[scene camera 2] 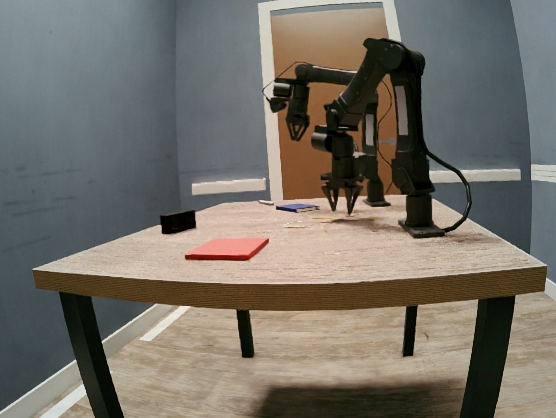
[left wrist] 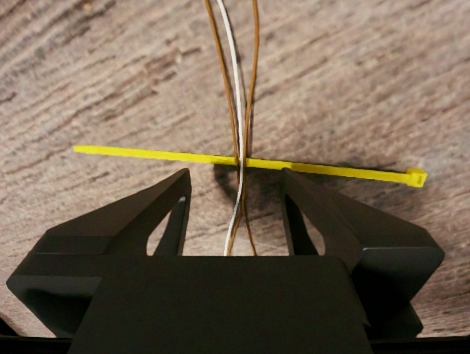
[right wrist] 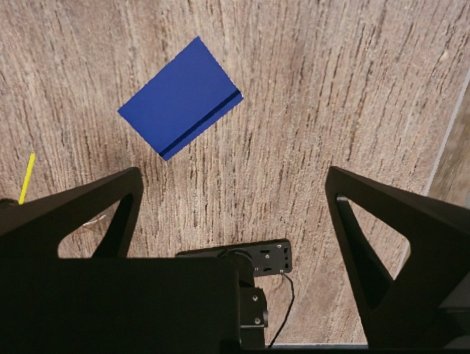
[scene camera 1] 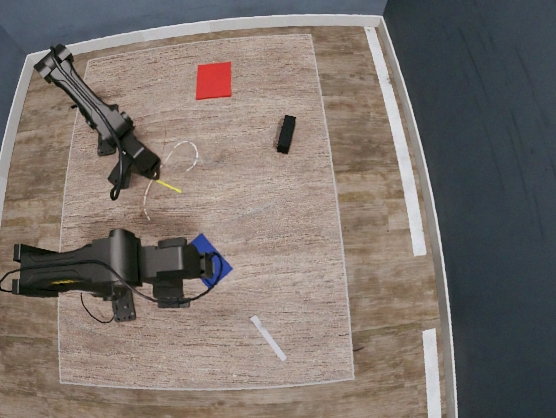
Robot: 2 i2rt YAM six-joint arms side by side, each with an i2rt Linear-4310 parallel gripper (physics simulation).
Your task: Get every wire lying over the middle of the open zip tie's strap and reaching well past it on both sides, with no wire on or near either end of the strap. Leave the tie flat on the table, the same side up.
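Places are measured from the left arm's base along level axes (x ahead, y left, z up), in millimetres.
Pixels of known places: left gripper, between the fingertips: [scene camera 2: 341,212] [left wrist: 235,177] [scene camera 1: 152,176]; right gripper, between the fingertips: [scene camera 2: 295,140] [right wrist: 234,176]; left arm's base, origin of its link: [scene camera 2: 419,229]; right arm's base, origin of its link: [scene camera 2: 376,203] [right wrist: 234,260] [scene camera 1: 120,288].
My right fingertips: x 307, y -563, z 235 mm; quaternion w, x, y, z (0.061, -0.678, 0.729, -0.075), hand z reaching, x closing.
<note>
Ahead of a thing's pixels: the offset from my right fingertips to its middle. "pt": to the spot under its first point.
The yellow zip tie @(pt dx -86, dy +311, dz -234 mm) [scene camera 1: 169,186] [left wrist: 150,154] [right wrist: 27,177] lies open and straight, its head at the right in the left wrist view. A white wire [left wrist: 235,62] [scene camera 1: 186,142], a brown wire [left wrist: 223,65] and another brown wire [left wrist: 255,50] cross over about the middle of its strap, close together there, and run past it on both sides. They spread apart above and below; no wire shows on either strap end. My left gripper [left wrist: 235,177] [scene camera 2: 342,212] is partly open, low over the table, its fingers on either side of the wires. My right gripper [right wrist: 234,176] [scene camera 2: 298,139] is wide open and empty, high above the table.
A blue book-like block @(dx +6, dy +66, dz -229 mm) [scene camera 1: 222,267] [right wrist: 177,100] [scene camera 2: 295,207] lies partly under the right arm in scene camera 1. A red square @(pt dx +86, dy +672, dz -225 mm) [scene camera 1: 214,81] [scene camera 2: 227,249], a black block @(dx +294, dy +412, dz -210 mm) [scene camera 1: 286,134] [scene camera 2: 178,222] and a white strip @(dx +149, dy -174, dz -230 mm) [scene camera 1: 269,339] also lie on the table.
</note>
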